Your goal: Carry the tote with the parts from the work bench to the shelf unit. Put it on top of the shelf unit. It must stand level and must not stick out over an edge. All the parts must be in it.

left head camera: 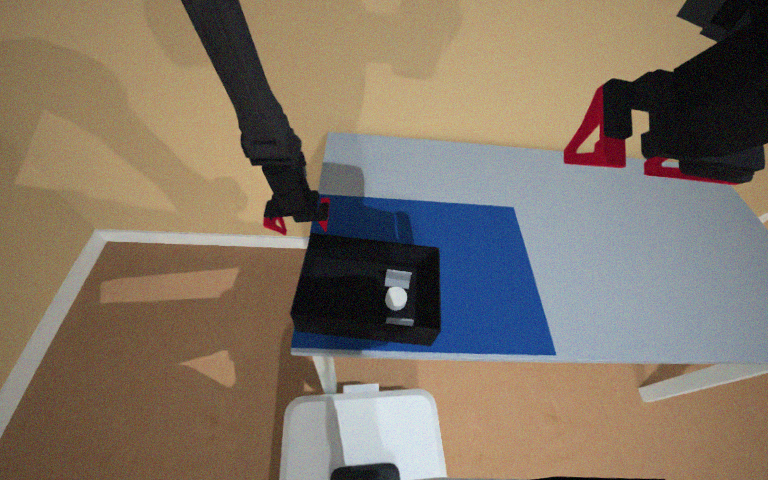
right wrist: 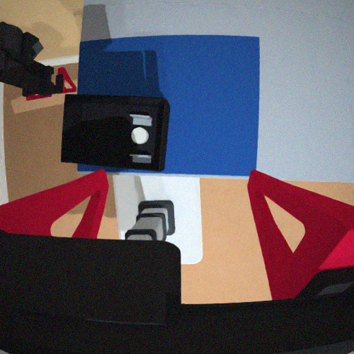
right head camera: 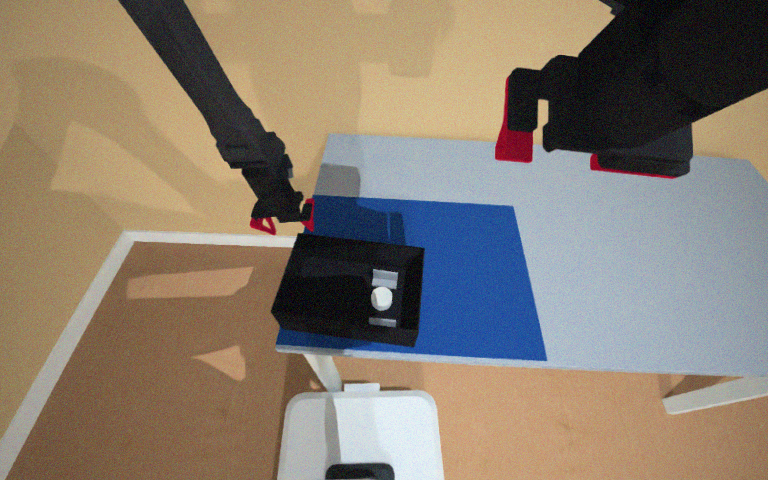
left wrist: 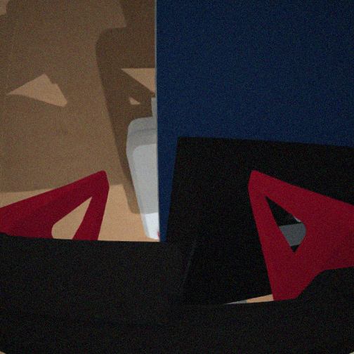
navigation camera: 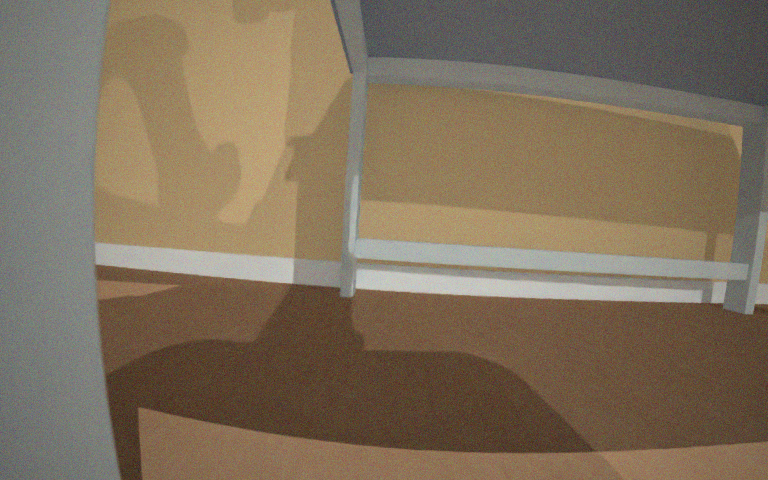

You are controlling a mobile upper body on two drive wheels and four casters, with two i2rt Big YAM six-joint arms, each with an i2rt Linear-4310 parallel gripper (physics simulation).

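Places are measured from the left arm's base along level axes (x ahead, y left, z up), in millimetres.
Pixels of known places: left gripper, fingertip midpoint: (left head camera: pixel 305 231) (right head camera: pixel 293 231); right gripper, fingertip midpoint: (left head camera: pixel 606 163) (right head camera: pixel 545 158).
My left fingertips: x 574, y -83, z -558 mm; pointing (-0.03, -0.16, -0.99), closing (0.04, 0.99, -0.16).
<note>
Ahead of a thing's pixels: the offset from my left fingertips to its top centre. "pt": to the spot under its first point. Level surfaces: height alone.
The black tote @[dx -135, dy -147, dz +12 mm] (left head camera: pixel 345 325) (right head camera: pixel 334 325) (right wrist: pixel 100 162) stands on the blue mat at the left end of the work bench @[dz -90 mm] (left head camera: pixel 623 271) (right head camera: pixel 623 271). In it lie a white round part @[dx -145, dy -210, dz -61 mm] (left head camera: pixel 395 298) (right head camera: pixel 381 298) (right wrist: pixel 140 135) and two grey metal parts, one @[dx -98, dy -218, dz -45 mm] (left head camera: pixel 398 278) (right head camera: pixel 385 277) above and one @[dx -218, dy -209, dz -45 mm] (left head camera: pixel 399 321) (right head camera: pixel 382 322) below it. My left gripper (left head camera: pixel 300 225) (right head camera: pixel 287 226) (left wrist: pixel 178 178) is open and empty, near the tote's upper left corner. My right gripper (left head camera: pixel 634 164) (right head camera: pixel 560 164) (right wrist: pixel 177 177) is open and empty, high over the bench. The shelf unit is not recognizable in these views.
The blue mat @[dz -88 mm] (left head camera: pixel 492 283) (right head camera: pixel 481 283) (right wrist: pixel 215 110) lies under the tote. My white base (left head camera: pixel 419 430) (right head camera: pixel 416 430) is below the bench's near edge. A bench leg @[pt dx +410, dy -86, dz -468 mm] (navigation camera: pixel 355 169) and lower crossbar (navigation camera: pixel 509 259) show in the navigation camera. A grey upright surface (navigation camera: pixel 45 226) fills its left side.
</note>
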